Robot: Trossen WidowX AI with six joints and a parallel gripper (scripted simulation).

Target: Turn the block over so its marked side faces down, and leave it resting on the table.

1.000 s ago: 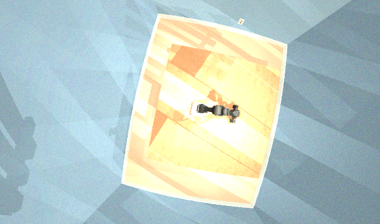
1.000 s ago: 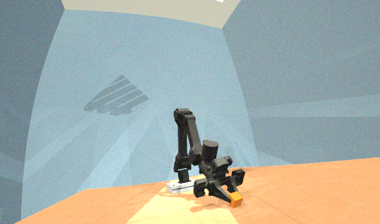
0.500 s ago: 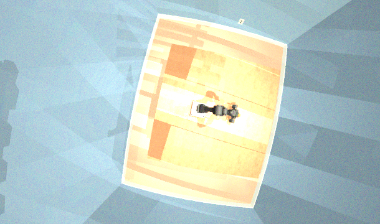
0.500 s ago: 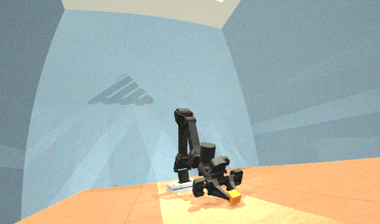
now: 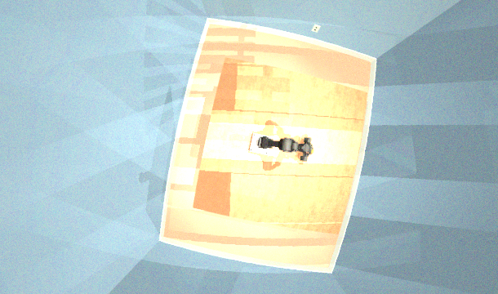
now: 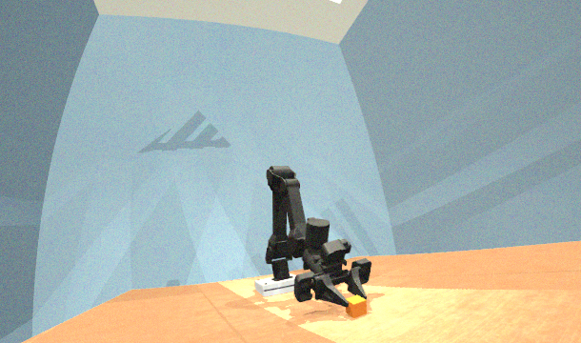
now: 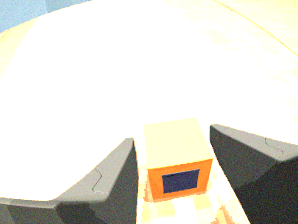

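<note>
Now: the orange block 20 mm behind my gripper tip and 10 mm below it.
</note>
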